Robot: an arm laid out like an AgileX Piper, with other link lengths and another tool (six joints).
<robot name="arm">
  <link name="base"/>
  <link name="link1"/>
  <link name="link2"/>
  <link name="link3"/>
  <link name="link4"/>
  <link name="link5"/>
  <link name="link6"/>
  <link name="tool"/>
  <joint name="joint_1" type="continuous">
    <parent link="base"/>
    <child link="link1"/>
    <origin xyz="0 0 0.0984" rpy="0 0 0"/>
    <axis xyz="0 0 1"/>
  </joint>
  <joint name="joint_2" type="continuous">
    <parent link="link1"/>
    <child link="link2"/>
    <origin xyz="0 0 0" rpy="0 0 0"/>
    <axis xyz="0 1 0"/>
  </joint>
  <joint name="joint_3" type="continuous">
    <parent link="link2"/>
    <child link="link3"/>
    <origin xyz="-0.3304 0 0.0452" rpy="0 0 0"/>
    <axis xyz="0 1 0"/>
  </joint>
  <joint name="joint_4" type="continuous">
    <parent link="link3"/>
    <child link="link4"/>
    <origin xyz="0.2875 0 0.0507" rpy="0 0 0"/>
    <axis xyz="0.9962 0 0.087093"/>
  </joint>
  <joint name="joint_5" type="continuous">
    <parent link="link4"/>
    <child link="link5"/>
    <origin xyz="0 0 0" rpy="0 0 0"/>
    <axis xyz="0 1 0"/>
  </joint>
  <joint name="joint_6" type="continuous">
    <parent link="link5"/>
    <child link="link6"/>
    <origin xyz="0.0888 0 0.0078" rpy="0 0 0"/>
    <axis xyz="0.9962 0 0.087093"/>
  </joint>
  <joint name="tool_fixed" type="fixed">
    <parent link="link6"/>
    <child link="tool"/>
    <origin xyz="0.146 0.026 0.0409" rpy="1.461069 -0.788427 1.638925"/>
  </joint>
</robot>
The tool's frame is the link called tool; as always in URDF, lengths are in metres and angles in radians. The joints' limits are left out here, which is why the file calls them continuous.
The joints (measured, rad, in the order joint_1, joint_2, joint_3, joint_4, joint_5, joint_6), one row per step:
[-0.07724, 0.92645, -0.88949, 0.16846, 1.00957, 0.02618]
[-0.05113, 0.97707, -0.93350, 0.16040, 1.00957, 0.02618]
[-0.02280, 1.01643, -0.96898, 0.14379, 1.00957, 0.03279]
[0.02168, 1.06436, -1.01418, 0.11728, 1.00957, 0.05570]
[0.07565, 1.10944, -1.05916, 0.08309, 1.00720, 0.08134]
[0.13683, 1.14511, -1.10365, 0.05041, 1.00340, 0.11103]
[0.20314, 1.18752, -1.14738, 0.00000, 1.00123, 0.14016]
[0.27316, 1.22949, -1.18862, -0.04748, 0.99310, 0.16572]
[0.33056, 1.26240, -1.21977, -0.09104, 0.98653, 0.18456]
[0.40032, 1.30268, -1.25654, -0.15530, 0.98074, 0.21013]
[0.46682, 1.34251, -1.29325, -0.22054, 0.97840, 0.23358]
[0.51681, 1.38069, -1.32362, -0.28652, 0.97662, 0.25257]
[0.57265, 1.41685, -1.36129, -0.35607, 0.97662, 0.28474]
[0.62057, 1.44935, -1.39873, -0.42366, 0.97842, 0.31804]
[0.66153, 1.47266, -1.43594, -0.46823, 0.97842, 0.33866]
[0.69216, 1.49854, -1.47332, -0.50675, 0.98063, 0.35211]
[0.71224, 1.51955, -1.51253, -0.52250, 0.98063, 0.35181]
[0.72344, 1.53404, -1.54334, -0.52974, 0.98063, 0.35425]
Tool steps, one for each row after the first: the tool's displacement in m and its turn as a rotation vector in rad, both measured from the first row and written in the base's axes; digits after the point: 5 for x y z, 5 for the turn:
[0.01301, 0.00540, 0.00443, -0.00761, 0.00711, 0.02573]
[0.02323, 0.01051, 0.00744, -0.02029, 0.01239, 0.04796]
[0.03596, 0.01923, 0.01130, -0.03388, 0.01773, 0.07265]
[0.04823, 0.03085, 0.01557, -0.05386, 0.01687, 0.10386]
[0.05831, 0.04644, 0.02293, -0.06928, 0.00414, 0.13863]
[0.06876, 0.06239, 0.02663, -0.10251, -0.00348, 0.17840]
[0.07858, 0.08231, 0.03030, -0.13359, -0.01858, 0.22486]
[0.08542, 0.09917, 0.03256, -0.16419, -0.03323, 0.26477]
[0.09312, 0.11922, 0.03450, -0.21046, -0.05325, 0.31093]
[0.09972, 0.13938, 0.03631, -0.25836, -0.07499, 0.35542]
[0.10718, 0.15404, 0.03610, -0.31049, -0.09432, 0.38765]
[0.11377, 0.17177, 0.04063, -0.35398, -0.12569, 0.41319]
[0.12013, 0.18729, 0.04691, -0.39254, -0.16030, 0.42869]
[0.12323, 0.20347, 0.05635, -0.41189, -0.19782, 0.44669]
[0.12750, 0.21682, 0.06390, -0.43152, -0.22815, 0.45993]
[0.13071, 0.22898, 0.07294, -0.43580, -0.25563, 0.47377]
[0.13331, 0.23696, 0.08067, -0.43201, -0.27551, 0.47797]

